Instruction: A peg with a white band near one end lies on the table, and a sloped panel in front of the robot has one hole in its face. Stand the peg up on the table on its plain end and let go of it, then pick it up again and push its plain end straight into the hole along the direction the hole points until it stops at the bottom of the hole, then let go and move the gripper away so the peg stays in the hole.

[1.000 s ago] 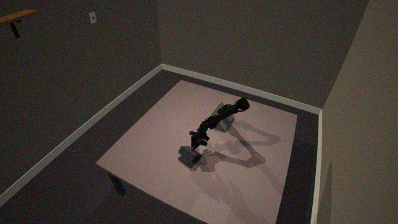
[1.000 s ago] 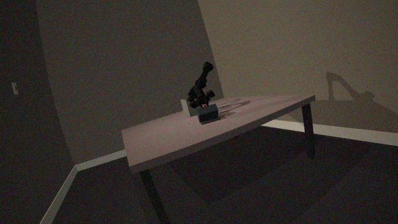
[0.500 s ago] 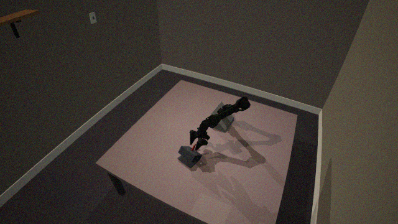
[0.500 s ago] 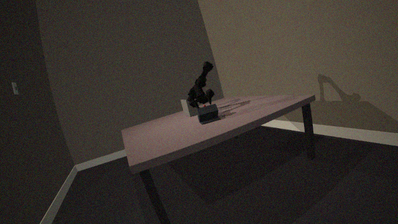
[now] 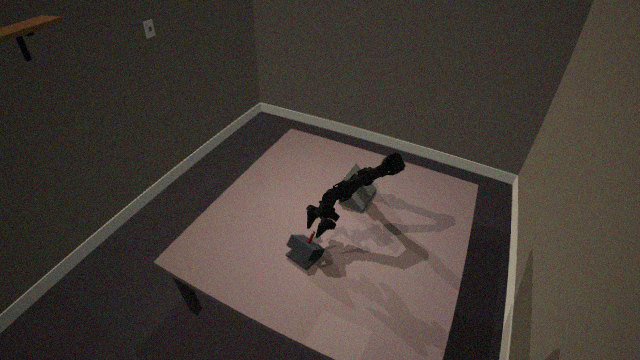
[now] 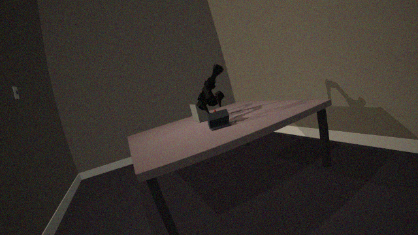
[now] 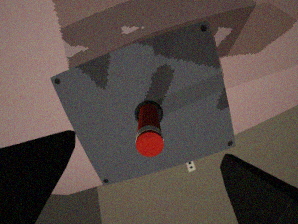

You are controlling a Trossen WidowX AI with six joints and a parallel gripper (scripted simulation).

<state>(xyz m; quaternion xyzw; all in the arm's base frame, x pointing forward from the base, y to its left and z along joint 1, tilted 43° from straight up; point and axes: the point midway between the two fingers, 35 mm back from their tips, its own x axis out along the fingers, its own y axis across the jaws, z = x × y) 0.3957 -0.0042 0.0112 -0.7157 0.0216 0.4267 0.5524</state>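
Now: gripper tip 20 mm above the red peg. Round my gripper tip: sloped panel 40 mm ahead, 10 mm to the right, 60 mm below.
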